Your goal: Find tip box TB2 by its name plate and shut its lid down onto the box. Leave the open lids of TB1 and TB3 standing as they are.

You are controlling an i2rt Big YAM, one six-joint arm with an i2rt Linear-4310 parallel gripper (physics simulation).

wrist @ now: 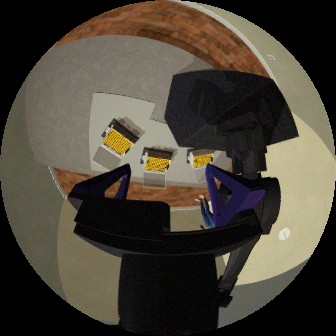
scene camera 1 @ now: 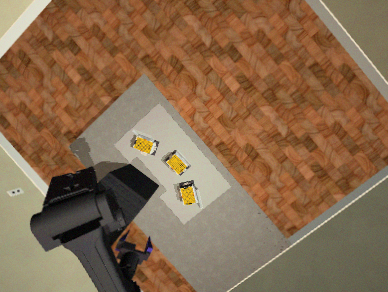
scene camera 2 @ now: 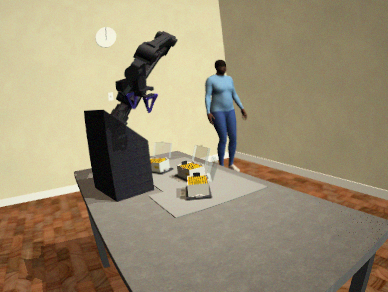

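Seen in the pictures: gripper, fingertip midpoint: (wrist: 167, 167) (scene camera 1: 139, 233) (scene camera 2: 141, 110); arm's base at its link origin: (wrist: 242, 130) (scene camera 2: 115, 122).
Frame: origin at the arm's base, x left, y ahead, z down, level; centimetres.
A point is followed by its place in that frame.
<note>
Three tip boxes with yellow tips stand on a light mat (scene camera 1: 215, 185) @(x -23.9, y 48.5, z 32.6 cm) (scene camera 2: 175, 209) @(x -30.3, y 15.4, z 32.6 cm) (wrist: 102, 107) @(x -30.3, y 18.9, z 32.6 cm), each with its clear lid standing open: an end box (scene camera 1: 188, 194) @(x -17.8, y 30.3, z 26.9 cm) (scene camera 2: 198, 187) (wrist: 118, 141) @(x -17.8, y 29.1, z 27.0 cm), nearest in scene view 2; a middle box (scene camera 1: 177, 163) @(x 4.1, y 35.3, z 26.9 cm) (scene camera 2: 190, 170) (wrist: 157, 163) @(x 4.0, y 34.2, z 26.8 cm); and a far box (scene camera 1: 145, 144) @(x 26.2, y 23.9, z 26.7 cm) (scene camera 2: 160, 165) (wrist: 202, 159) @(x 26.4, y 22.1, z 26.9 cm). The name plates are too small to read, so I cannot tell which box is TB2. My gripper (scene camera 1: 138, 235) @(x -11.9, y 10.5, z -4.5 cm) (scene camera 2: 142, 110) @(x -11.9, y 10.5, z -4.5 cm) (wrist: 167, 167) @(x -11.9, y 10.5, z -4.5 cm) is open and empty, high above table level and well apart from the boxes.
A tall black slanted block (scene camera 1: 132, 187) @(x 7.2, y 9.7, z 11.3 cm) (scene camera 2: 107, 160) @(x -8.1, y -6.4, z 14.5 cm) (wrist: 220, 105) @(x -8.4, y 0.3, z -0.6 cm) stands on the grey table (scene camera 1: 235, 250) @(x -73.4, y 35.4, z 32.9 cm) (scene camera 2: 250, 240) @(x -64.8, y 27.8, z 32.9 cm) (wrist: 65, 90) @(x -53.7, y 15.0, z 32.9 cm) beside the mat, close to the far box. A person (scene camera 2: 222, 95) (wrist: 205, 215) stands beyond the table.
</note>
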